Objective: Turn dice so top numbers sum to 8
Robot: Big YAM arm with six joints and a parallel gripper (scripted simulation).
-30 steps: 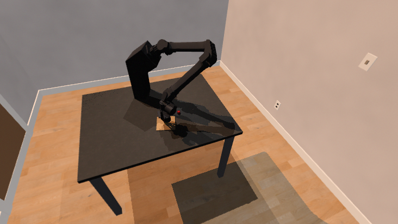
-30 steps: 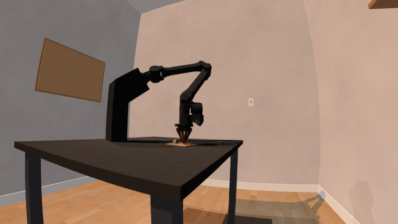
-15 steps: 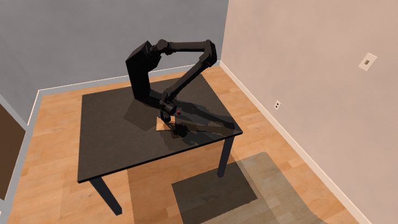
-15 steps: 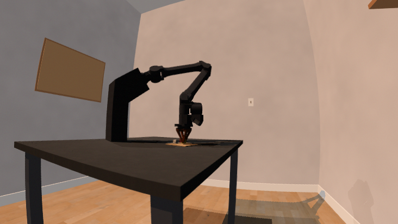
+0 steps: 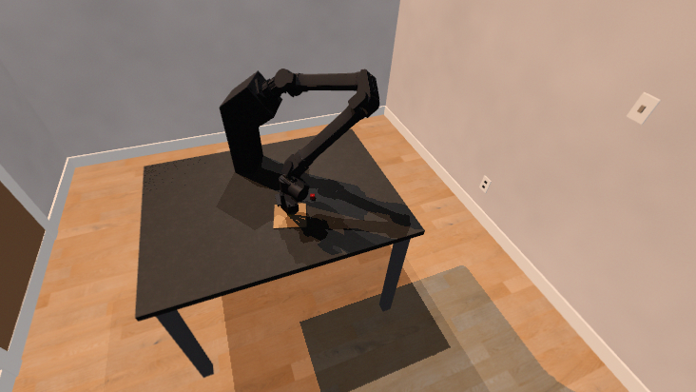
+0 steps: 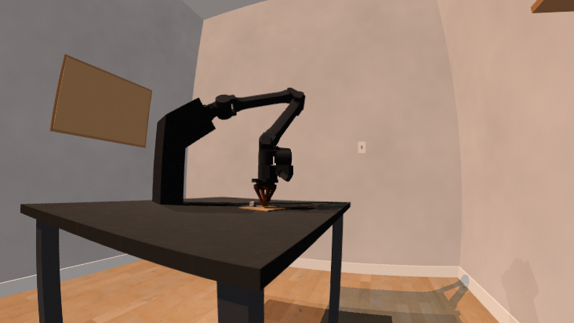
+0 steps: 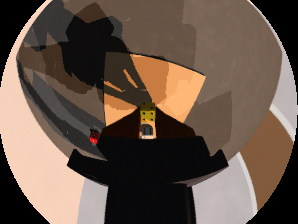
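My gripper is now right at the yellow die. Round my hand: tan mat 2 cm below; red die 9 cm behind, 12 cm to the left, 1 cm below; white die 5 cm behind, 1 cm below.
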